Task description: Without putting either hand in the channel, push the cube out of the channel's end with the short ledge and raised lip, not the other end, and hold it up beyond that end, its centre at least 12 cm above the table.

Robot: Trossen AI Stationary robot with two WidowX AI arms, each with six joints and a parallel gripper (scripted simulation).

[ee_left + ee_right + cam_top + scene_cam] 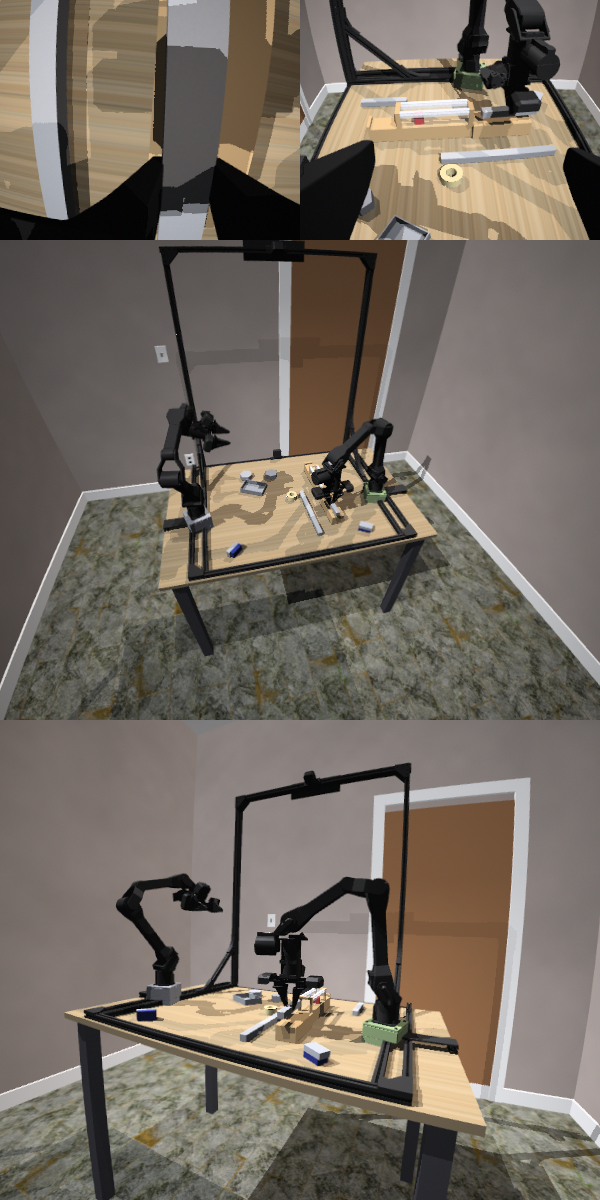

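Right now my left hand is 19 cm past the wooden channel, 5 cm above it and 1 cm to the right of it. From my left hand the other things lie so: long grey rod (10 cm below, 9 cm to the right, 3 cm behind); then grey tray (33 cm to the right, 27 cm behind, 10 cm below); then tape roll (16 cm behind, 15 cm to the right, 10 cm below).
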